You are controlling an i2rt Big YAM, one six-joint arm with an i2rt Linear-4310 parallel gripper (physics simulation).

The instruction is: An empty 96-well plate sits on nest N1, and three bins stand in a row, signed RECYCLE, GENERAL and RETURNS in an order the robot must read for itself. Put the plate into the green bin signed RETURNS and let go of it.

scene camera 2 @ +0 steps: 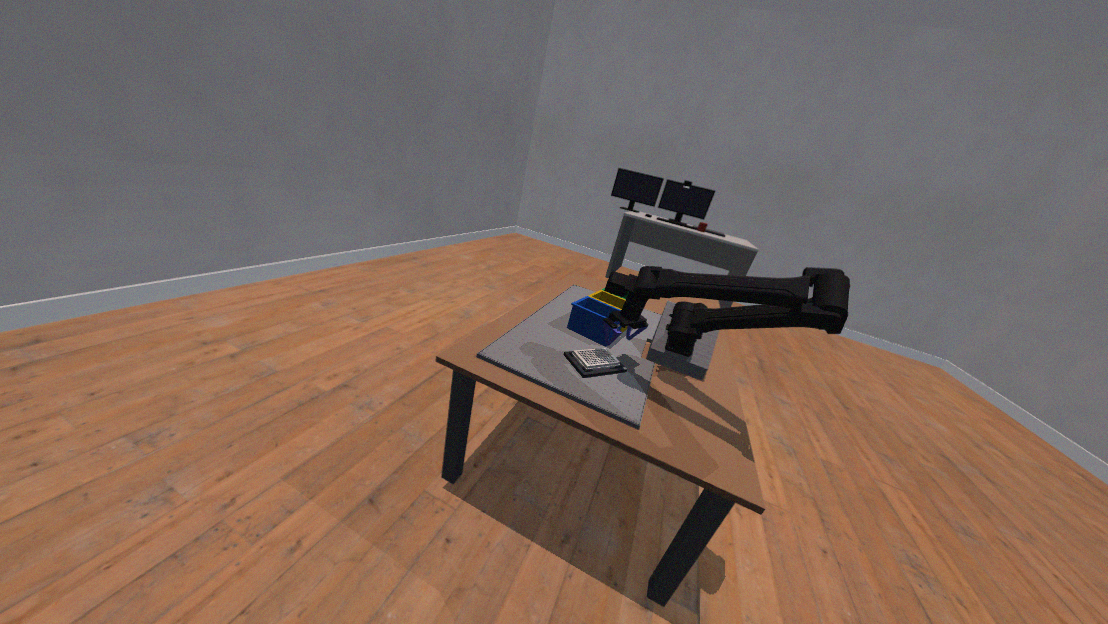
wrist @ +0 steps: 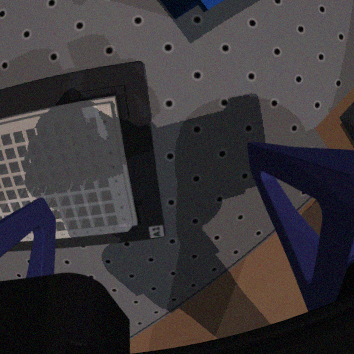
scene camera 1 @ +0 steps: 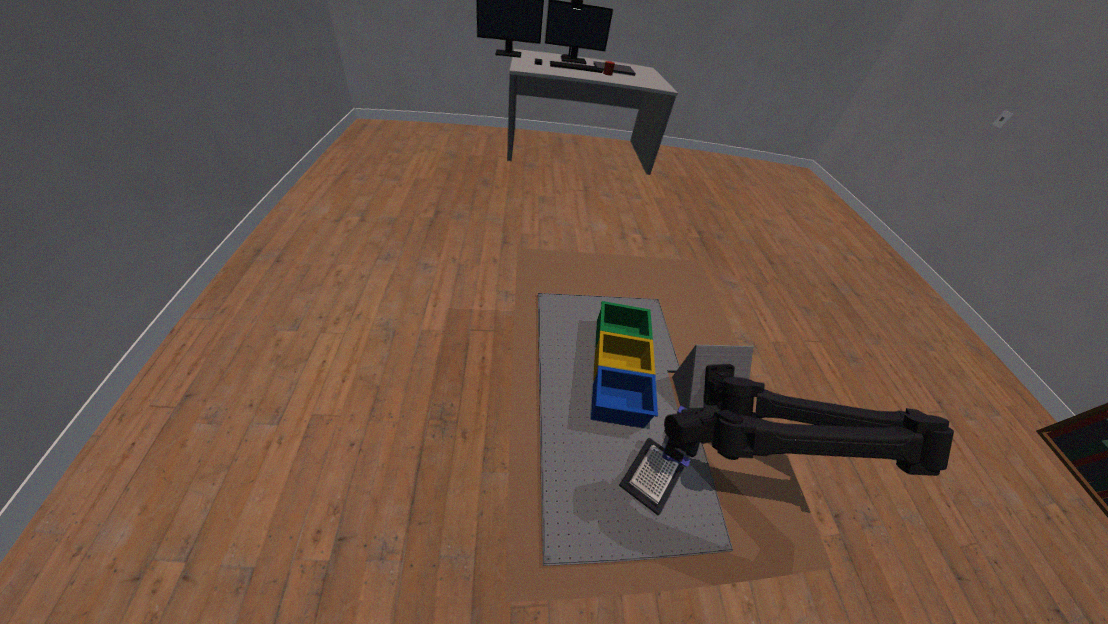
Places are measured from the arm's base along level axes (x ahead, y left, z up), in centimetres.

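Pixels of known places: gripper, fingertip midpoint: (scene camera 2: 617,341) (wrist: 142,182) (scene camera 1: 670,442); arm's base, origin of the base link: (scene camera 2: 681,337) (scene camera 1: 717,383).
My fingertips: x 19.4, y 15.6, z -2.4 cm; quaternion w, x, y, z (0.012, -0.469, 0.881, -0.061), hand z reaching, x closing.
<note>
Ahead of a thing's pixels: the offset from my fingertips to its middle. "pt": to the spot under its first point. Level surfaces: height alone.
The white 96-well plate @(dx +4.3, dy +6.4, dz -4.7 cm) (scene camera 1: 656,474) (scene camera 2: 597,357) (wrist: 95,210) lies in the black nest (scene camera 1: 642,499) (wrist: 145,190), whose corner label reads A1. My gripper (scene camera 1: 677,434) (scene camera 2: 624,333) (wrist: 142,182) is open and empty above the nest's end near the arm. In the wrist view its left fingertip overlaps the plate and its right fingertip is beside the nest, over the board. The green bin @(pt dx +3.9, dy -45.2, dz +3.5 cm) (scene camera 1: 624,306) stands at the far end of the row, beyond the yellow bin @(dx +7.2, dy -27.0, dz -1.7 cm) (scene camera 1: 624,338) (scene camera 2: 608,296) and the blue bin (scene camera 1: 622,411) (scene camera 2: 591,321) (wrist: 217,3). The bins' signs are not readable here.
The bins and nest stand on a grey perforated board @(dz -6.6 cm) (scene camera 1: 566,534) (scene camera 2: 511,356) (wrist: 310,42) on the wooden table @(dz -7.9 cm) (scene camera 1: 523,387) (scene camera 2: 697,449). The blue bin is nearest the nest. The arm's grey base slab (scene camera 1: 738,354) (scene camera 2: 674,362) is beside the board. A desk (scene camera 1: 585,85) with monitors stands far behind.
</note>
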